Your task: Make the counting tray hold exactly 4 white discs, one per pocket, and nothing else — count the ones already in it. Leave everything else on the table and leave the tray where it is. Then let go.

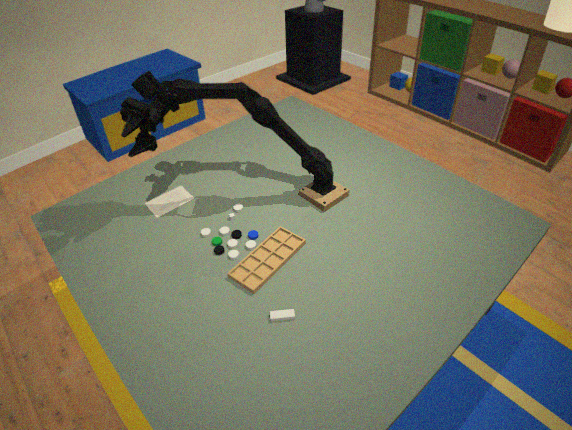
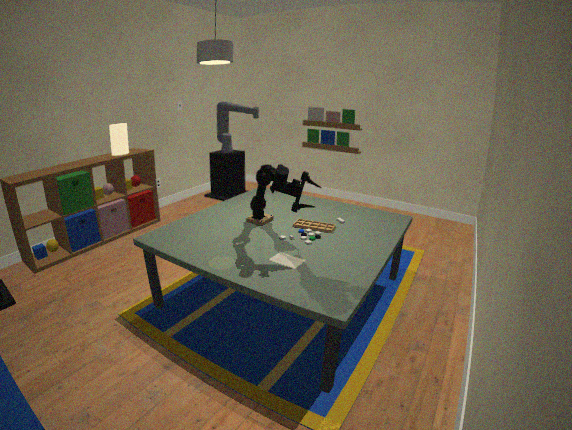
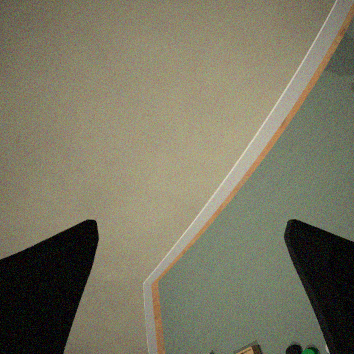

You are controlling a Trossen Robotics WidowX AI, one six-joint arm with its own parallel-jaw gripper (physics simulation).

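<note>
The wooden counting tray (image 1: 279,265) (image 2: 314,229) lies flat, with two rows of pockets; no disc shows in them. Loose white discs lie beside it: one (image 1: 251,244) near its long side, others (image 1: 233,254) (image 1: 232,243) (image 1: 224,230) (image 1: 205,232) in the cluster, and one (image 1: 238,207) farther back. A blue disc (image 1: 253,234), a green disc (image 1: 217,241) (image 3: 309,351) and two black discs (image 1: 236,234) (image 1: 219,250) lie among them. My gripper (image 1: 128,144) (image 2: 316,196) (image 3: 195,231) is open and empty, high above the table, away from the tray.
A small white cube (image 1: 231,216) lies by the farthest white disc. A white block (image 1: 282,315) (image 2: 340,220) lies beyond the tray's end. A pale flat slab (image 1: 170,201) (image 2: 287,260) lies near the arm's shadow. The arm's wooden base (image 1: 325,200) stands on the table.
</note>
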